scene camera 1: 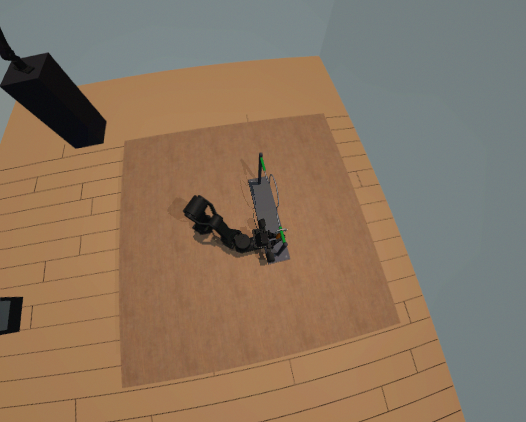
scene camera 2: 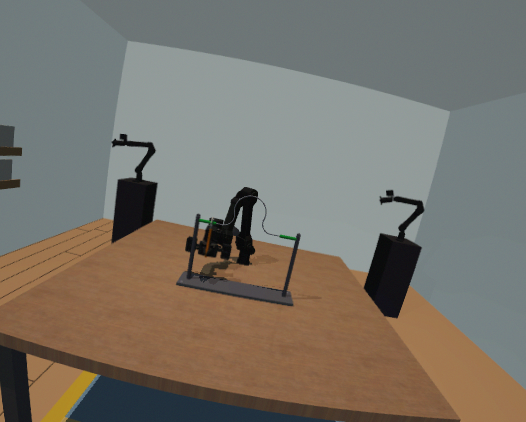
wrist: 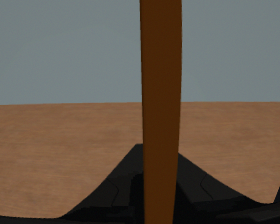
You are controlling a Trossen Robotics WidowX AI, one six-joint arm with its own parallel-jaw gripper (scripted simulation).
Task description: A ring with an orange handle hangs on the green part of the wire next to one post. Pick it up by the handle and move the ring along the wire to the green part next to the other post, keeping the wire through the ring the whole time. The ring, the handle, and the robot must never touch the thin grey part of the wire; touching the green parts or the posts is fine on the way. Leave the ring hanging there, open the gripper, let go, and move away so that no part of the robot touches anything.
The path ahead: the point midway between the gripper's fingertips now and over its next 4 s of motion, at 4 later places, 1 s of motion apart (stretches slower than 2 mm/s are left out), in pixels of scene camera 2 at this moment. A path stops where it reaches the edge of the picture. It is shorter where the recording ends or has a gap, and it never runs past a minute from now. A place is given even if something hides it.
My gripper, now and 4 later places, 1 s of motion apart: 205, 254; 209, 255; 222, 257; 244, 252; 263, 227
